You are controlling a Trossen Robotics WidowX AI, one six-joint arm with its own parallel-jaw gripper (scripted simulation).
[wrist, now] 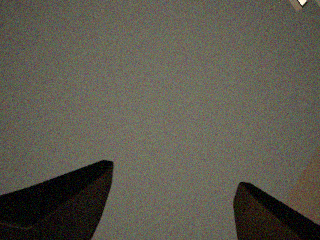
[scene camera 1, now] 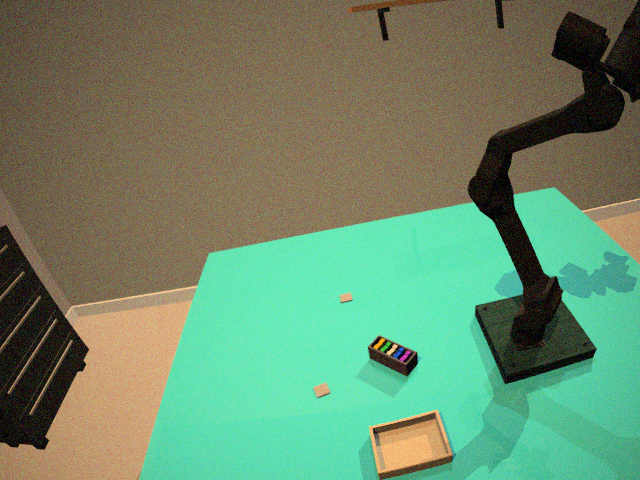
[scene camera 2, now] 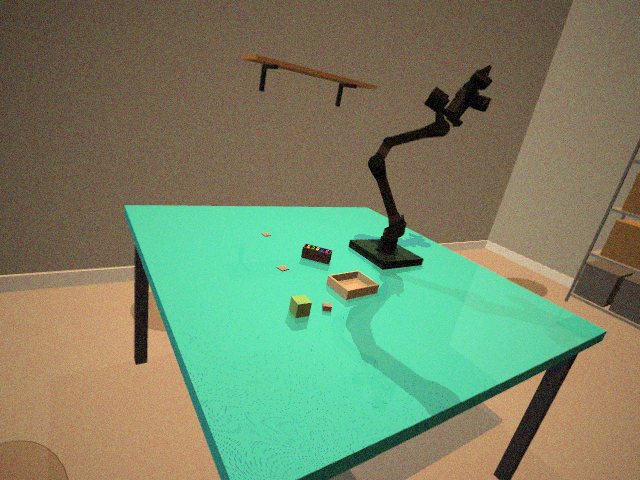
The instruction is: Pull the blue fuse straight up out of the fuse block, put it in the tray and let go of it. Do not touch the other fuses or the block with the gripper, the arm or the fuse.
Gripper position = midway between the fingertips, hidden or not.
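You can see the gripper (scene camera 2: 487,69), and it's there in the wrist view (wrist: 175,183) too. There's also a wooden tray (scene camera 2: 349,285).
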